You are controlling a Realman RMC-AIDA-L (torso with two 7-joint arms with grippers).
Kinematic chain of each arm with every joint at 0, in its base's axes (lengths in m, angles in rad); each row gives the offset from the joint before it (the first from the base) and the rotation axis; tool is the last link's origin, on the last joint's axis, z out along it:
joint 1: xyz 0 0 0.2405 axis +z
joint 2: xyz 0 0 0 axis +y
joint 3: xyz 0 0 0.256 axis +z
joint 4: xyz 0 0 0 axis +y
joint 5: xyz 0 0 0.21 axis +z
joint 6: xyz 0 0 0 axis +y
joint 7: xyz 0 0 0.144 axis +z
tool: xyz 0 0 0
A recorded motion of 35 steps. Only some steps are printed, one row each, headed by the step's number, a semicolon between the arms.
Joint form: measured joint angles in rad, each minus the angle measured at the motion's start. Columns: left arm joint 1, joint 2, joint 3, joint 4, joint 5, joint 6, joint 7; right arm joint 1, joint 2, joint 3, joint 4, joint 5, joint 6, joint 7.
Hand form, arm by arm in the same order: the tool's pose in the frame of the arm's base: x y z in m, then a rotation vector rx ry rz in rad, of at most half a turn. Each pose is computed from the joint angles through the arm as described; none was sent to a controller.
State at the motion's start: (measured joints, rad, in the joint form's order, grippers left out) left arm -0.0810 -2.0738 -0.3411 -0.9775 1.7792 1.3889 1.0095; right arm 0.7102 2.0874 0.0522 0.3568 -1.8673 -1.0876 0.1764
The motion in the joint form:
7: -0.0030 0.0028 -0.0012 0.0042 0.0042 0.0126 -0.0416; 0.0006 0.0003 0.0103 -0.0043 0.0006 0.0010 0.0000
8: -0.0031 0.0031 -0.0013 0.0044 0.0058 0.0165 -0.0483; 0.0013 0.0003 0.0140 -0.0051 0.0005 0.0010 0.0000
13: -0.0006 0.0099 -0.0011 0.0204 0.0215 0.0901 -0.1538; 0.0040 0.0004 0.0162 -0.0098 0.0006 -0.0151 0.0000
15: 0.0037 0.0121 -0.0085 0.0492 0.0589 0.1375 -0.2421; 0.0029 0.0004 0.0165 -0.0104 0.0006 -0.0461 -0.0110
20: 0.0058 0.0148 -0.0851 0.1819 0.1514 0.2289 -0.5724; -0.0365 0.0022 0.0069 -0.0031 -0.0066 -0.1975 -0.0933
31: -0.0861 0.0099 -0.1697 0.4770 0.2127 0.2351 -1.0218; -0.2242 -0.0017 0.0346 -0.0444 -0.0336 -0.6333 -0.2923
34: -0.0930 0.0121 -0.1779 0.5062 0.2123 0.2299 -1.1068; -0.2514 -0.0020 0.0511 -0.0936 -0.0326 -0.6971 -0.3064
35: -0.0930 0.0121 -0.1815 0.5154 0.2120 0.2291 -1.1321; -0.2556 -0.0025 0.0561 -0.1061 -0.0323 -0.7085 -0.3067
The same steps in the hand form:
7: -0.2280 0.2213 -0.0668 -1.4555 -0.2649 -0.4761; 0.2009 0.3442 -0.1148 -2.1601 0.4195 0.8987
8: -0.2279 0.2212 -0.0661 -1.4518 -0.2669 -0.4830; 0.2007 0.3450 -0.1143 -2.1565 0.4198 0.8998
13: -0.2306 0.2186 -0.0546 -1.3844 -0.2943 -0.5760; 0.1987 0.3462 -0.1119 -2.1480 0.4061 0.9157
15: -0.2329 0.2161 -0.0475 -1.3494 -0.2946 -0.6515; 0.1958 0.3455 -0.1090 -2.1354 0.3776 0.9421
20: -0.2532 0.2169 -0.0254 -1.2667 -0.3386 -0.8689; 0.1913 0.3306 -0.0979 -2.0704 0.2427 1.0369
31: -0.2903 0.2388 -0.0091 -1.3270 -0.4272 -1.0532; 0.2182 0.2770 -0.0450 -1.7366 -0.0490 1.1543
34: -0.2962 0.2406 -0.0062 -1.3261 -0.4742 -1.0934; 0.2293 0.2714 -0.0314 -1.6781 -0.1036 1.1284
35: -0.2984 0.2405 -0.0052 -1.3230 -0.4893 -1.1037; 0.2318 0.2708 -0.0283 -1.6672 -0.1147 1.1214

